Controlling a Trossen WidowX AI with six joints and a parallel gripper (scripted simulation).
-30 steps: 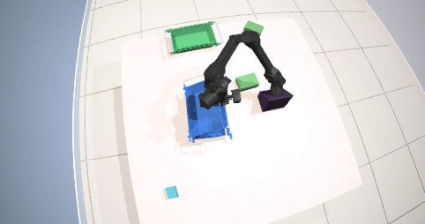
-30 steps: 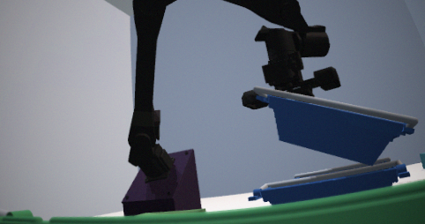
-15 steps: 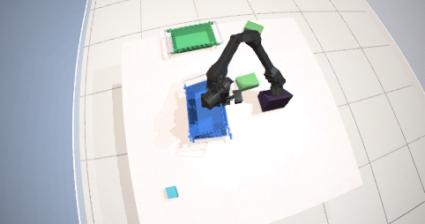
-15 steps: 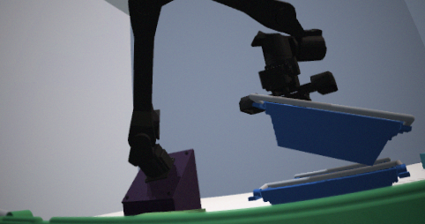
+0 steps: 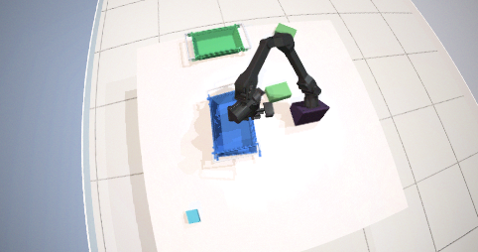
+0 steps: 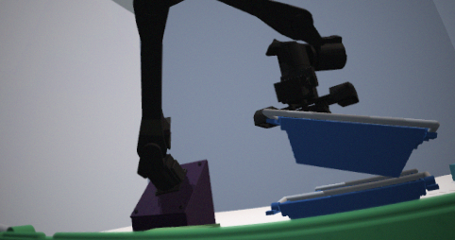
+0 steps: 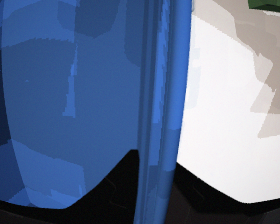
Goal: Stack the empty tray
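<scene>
The blue tray is 8 cm ahead of my gripper tip and 1 cm to the right of it. Round my gripper tip: cyan block: 35 cm to the left, 35 cm ahead, 10 cm below.
</scene>
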